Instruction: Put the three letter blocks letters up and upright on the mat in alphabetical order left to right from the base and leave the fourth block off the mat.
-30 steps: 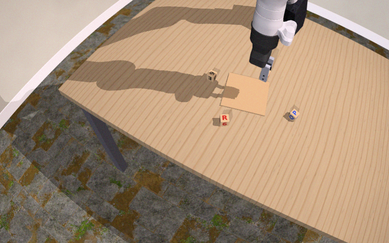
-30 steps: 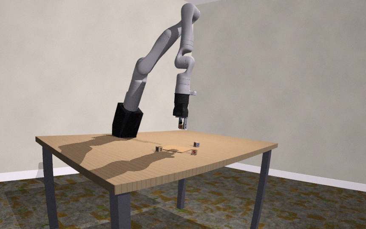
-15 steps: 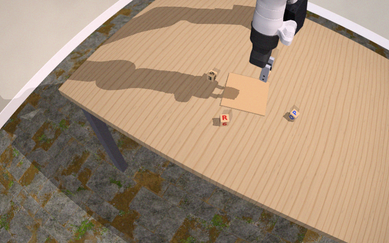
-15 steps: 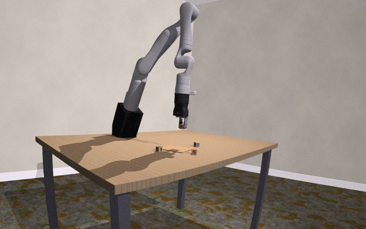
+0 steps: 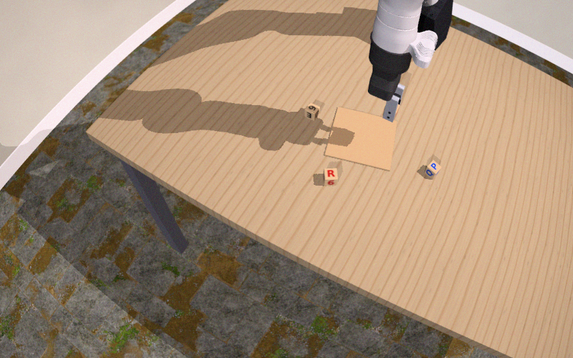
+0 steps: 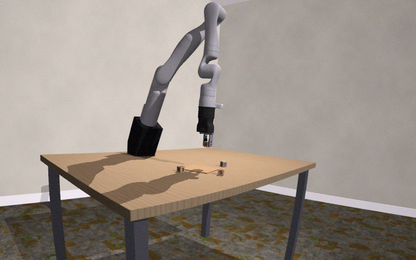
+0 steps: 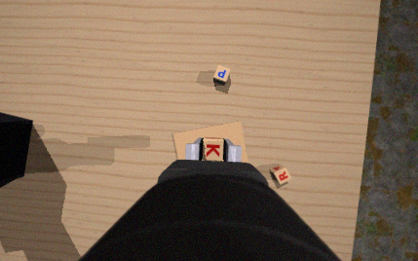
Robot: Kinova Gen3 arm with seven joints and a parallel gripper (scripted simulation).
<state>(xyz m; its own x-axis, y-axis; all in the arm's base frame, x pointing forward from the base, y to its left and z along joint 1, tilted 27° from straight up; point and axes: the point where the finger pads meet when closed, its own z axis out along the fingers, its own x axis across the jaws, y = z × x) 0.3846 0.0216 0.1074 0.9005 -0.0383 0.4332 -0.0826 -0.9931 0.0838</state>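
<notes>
Right now the tan mat is 5 cm to the right of my hand and 12 cm below it. From my hand the other things lie so: block: 2 cm behind, 17 cm to the right, 11 cm below.
</notes>
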